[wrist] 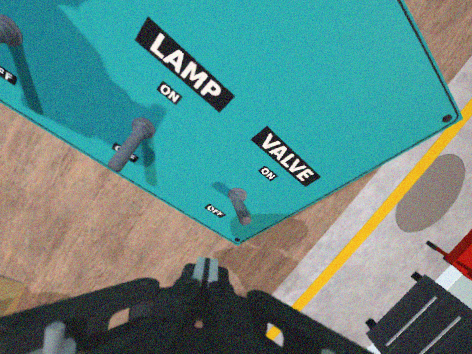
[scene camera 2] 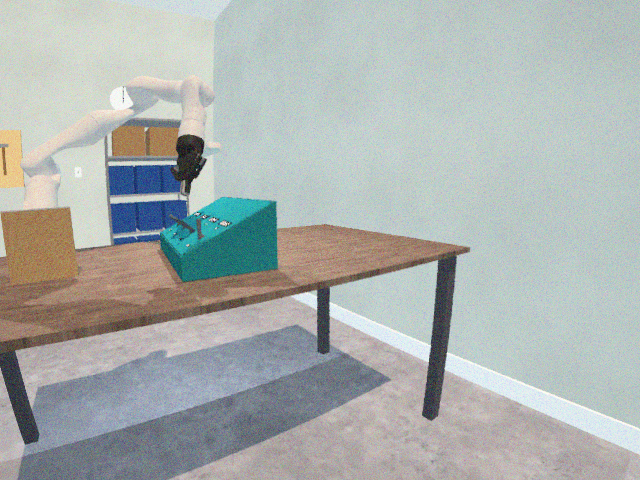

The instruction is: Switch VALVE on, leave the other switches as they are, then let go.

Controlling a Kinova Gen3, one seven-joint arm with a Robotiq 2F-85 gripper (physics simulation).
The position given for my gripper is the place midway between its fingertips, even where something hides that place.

my gripper: wrist 205, 271; scene camera 2 184, 195
same spot on teal switch panel: point(wrist: 281, 111) = point(scene camera 2: 228, 217)
